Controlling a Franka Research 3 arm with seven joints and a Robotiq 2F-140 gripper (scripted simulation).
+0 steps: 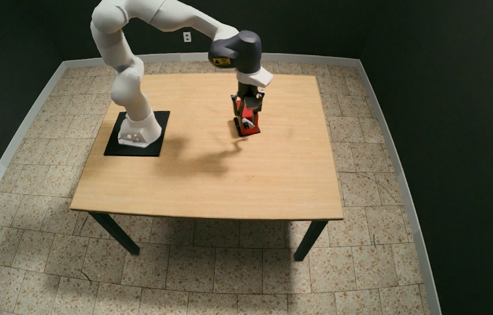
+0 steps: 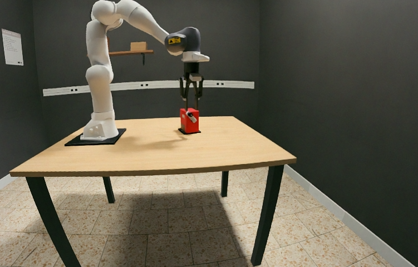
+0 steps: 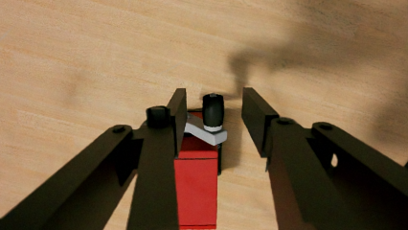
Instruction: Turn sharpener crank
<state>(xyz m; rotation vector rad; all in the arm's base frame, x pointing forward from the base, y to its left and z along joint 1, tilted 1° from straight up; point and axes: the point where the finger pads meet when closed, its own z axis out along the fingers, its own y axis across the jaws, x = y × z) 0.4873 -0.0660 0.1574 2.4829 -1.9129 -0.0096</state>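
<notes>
Now: hand 3 cm to the right of the crank and 6 cm above it.
</notes>
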